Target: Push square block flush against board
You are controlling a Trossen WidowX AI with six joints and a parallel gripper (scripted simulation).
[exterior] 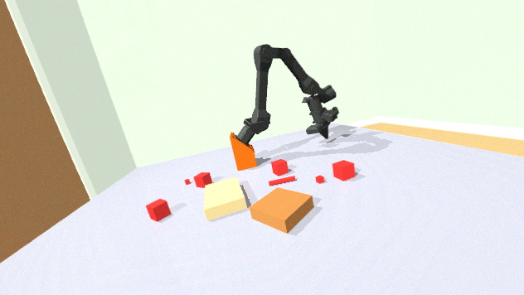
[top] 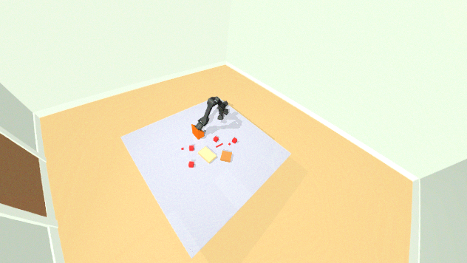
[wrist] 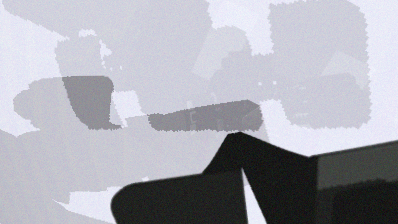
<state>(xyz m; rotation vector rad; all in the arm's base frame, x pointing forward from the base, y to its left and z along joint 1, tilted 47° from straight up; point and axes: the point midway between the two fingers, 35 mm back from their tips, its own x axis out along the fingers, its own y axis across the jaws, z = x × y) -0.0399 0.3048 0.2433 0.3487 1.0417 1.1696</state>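
My gripper tip is now 31 cm short of the thin red bar, 31 cm to the left of it and 1 cm above it. Also, from my gripper tip: pale yellow board: 33 cm ahead, 48 cm to the right; then orange square block: 46 cm ahead, 35 cm to the right.
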